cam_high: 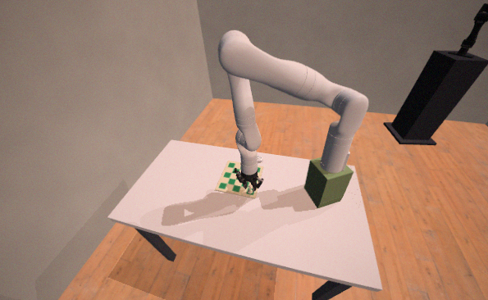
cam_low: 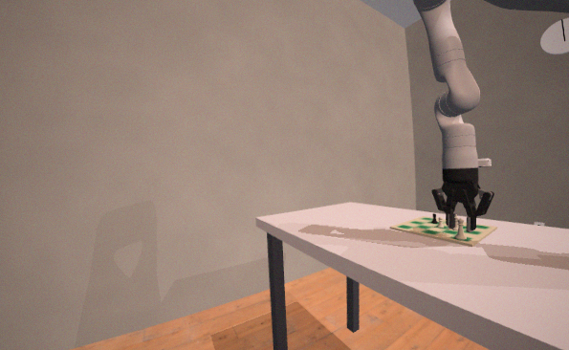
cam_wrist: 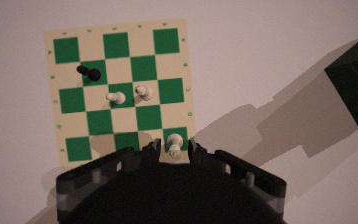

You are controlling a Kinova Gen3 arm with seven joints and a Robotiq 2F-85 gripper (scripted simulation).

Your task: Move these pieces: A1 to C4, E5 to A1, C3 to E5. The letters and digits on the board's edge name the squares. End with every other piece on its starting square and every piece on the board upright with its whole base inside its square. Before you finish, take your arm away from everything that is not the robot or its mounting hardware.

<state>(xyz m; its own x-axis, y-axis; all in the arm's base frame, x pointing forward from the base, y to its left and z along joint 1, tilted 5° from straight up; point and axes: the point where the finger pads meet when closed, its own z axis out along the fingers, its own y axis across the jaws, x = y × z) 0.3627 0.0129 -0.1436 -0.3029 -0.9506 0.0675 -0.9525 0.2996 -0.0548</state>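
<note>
My hand is 10 mm above the tall white piece. From my hand the other things lie so: black pawn 130 mm to the right, 90 mm ahead, 30 mm below; then chessboard 90 mm to the right, 60 mm ahead, 40 mm below.
</note>
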